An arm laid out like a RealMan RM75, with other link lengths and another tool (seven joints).
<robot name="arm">
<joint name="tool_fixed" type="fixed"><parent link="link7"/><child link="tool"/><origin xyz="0.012 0.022 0.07" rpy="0 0.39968 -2.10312"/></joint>
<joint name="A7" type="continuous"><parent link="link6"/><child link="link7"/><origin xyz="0 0 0.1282"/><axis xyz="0 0 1"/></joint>
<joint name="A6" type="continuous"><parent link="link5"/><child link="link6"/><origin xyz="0 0 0"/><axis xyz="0 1 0"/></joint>
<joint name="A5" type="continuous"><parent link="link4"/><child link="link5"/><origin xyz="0 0 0.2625"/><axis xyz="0 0 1"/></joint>
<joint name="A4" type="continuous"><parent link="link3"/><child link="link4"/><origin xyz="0 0 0"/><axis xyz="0 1 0"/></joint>
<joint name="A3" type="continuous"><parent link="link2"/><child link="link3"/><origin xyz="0 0 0.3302"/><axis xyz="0 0 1"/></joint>
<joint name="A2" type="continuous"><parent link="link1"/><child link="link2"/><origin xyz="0 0 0"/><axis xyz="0 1 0"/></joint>
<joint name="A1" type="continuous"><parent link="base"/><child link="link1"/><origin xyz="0 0 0.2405"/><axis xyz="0 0 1"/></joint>
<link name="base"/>
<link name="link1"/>
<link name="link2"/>
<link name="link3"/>
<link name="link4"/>
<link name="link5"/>
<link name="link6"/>
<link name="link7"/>
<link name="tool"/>
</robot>
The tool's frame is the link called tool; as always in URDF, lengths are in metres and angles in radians. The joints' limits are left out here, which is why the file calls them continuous.
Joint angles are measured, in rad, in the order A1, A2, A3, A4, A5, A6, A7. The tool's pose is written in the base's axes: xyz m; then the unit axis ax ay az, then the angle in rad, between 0 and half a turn. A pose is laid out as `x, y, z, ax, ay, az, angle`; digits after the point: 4 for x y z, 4 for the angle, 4 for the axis.
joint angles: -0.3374 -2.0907 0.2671 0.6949 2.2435 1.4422 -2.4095
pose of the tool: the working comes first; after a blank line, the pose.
Where each joint sits with the arm in this pose, in the base's axes (m; each line is computed from the numbers above, not from the rounded line before):
A1: 0.0000 0.0000 0.2405
A2: 0.0000 0.0000 0.2405
A3: -0.2704 0.0949 0.0765
A4: -0.2704 0.0949 0.0765
A5: -0.4968 0.2213 0.1170
A6: -0.4968 0.2213 0.1170
A7: -0.4863 0.3052 0.0206
the tool: -0.4641 0.3643 -0.0186

-0.4641, 0.3643, -0.0186, -0.4389, 0.8719, 0.2173, 3.1183
